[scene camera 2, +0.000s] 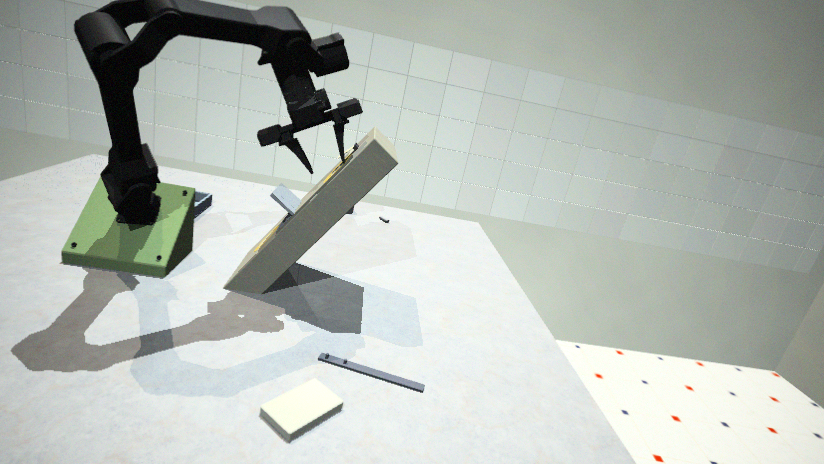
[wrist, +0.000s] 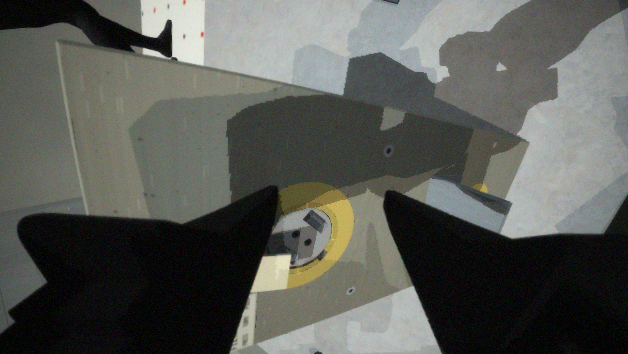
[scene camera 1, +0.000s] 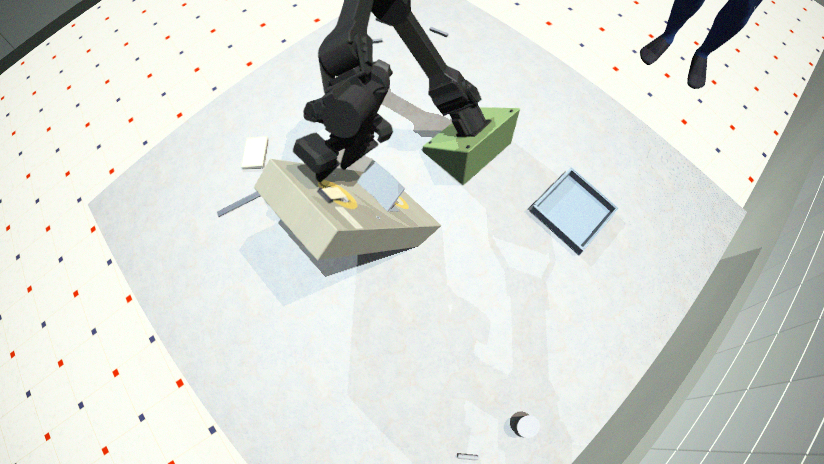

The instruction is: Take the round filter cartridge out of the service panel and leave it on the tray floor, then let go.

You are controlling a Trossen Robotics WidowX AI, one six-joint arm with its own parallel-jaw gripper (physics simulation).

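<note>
The beige service panel (scene camera 1: 296, 208) (scene camera 2: 322, 216) (wrist: 102, 75) leans tilted on the table. A yellow ring (scene camera 1: 349, 199) (wrist: 344, 220) on its face surrounds a round grey part (wrist: 322, 231) with dark spots, seemingly the filter cartridge, partly hidden by one finger in the wrist view. A cream block (scene camera 1: 332, 194) (wrist: 272, 272) sits over the ring's edge. My gripper (scene camera 1: 333, 172) (scene camera 2: 328, 167) (wrist: 331, 196) is open and empty, its fingertips close above the upper part of the panel; the round part is offset toward the left finger in the wrist view. The shallow blue tray (scene camera 1: 554, 228) (scene camera 2: 203, 201) stands apart on the table.
A bluish flap (scene camera 1: 380, 185) (scene camera 2: 284, 198) (wrist: 462, 204) stands out from the panel's face. The green arm base (scene camera 1: 490, 154) (scene camera 2: 86, 230) stands near the tray. A cream slab (scene camera 1: 254, 152) (scene camera 2: 300, 408), a grey bar (scene camera 1: 237, 205) (scene camera 2: 371, 373) and a white cylinder (scene camera 1: 526, 425) lie on the table.
</note>
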